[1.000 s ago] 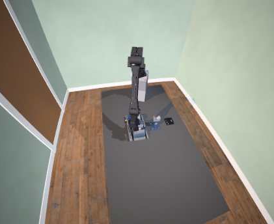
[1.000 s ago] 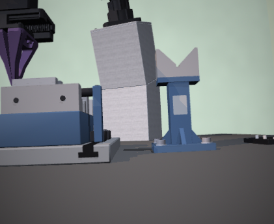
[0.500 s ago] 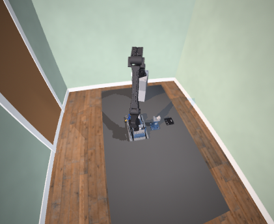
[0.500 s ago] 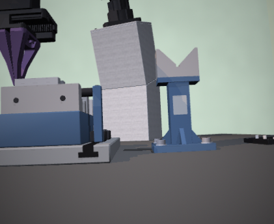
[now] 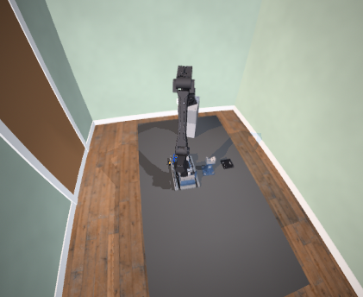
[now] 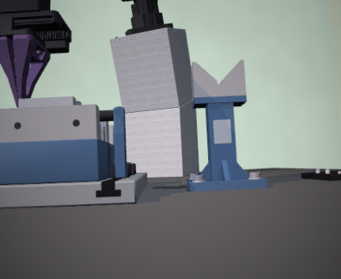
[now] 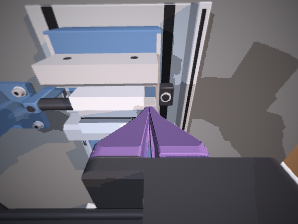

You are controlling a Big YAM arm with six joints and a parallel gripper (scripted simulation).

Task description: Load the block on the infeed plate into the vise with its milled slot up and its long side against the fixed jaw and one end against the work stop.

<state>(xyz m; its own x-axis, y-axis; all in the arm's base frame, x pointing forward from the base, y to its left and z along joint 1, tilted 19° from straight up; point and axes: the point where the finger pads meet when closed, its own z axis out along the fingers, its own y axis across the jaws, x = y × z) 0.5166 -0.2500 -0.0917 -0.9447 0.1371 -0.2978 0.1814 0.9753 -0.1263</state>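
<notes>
Now: hand 3 cm to the right of the part, 1 cm short of it and 1 cm above it. Round my hand: dark work stop rod (9 cm to the left, 2 cm below, 2 cm ahead); moving jaw (5 cm to the left, 3 cm below, 3 cm behind); fixed jaw (4 cm to the left, 4 cm ahead, 3 cm below).
</notes>
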